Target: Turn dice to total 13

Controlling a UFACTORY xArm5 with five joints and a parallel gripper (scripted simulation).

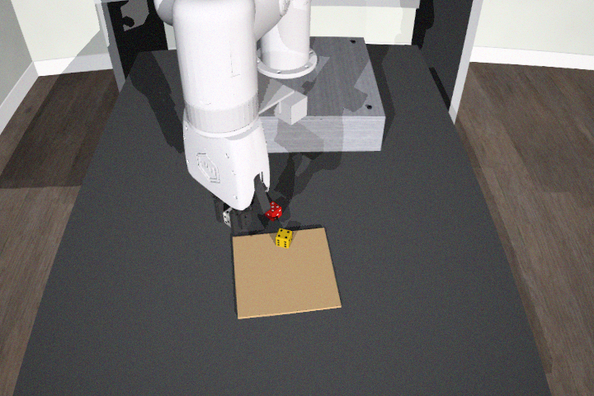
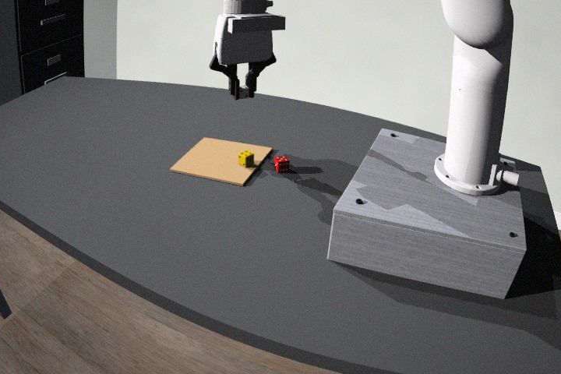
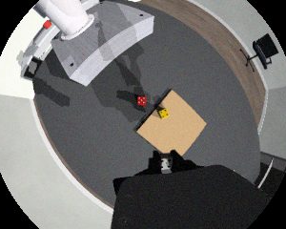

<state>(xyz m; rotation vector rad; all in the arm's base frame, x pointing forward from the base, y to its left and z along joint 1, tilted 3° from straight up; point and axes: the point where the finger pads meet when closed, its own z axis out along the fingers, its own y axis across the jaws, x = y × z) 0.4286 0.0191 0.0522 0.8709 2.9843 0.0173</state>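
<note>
The tan mat lies 12 cm below my hand and 6 cm to the left of it. The rest, counted from my hand: yellow die (11 cm below, 5 cm to the left, 5 cm behind); red die (11 cm below, 11 cm behind, 2 cm to the left); white die (1 cm below).
</note>
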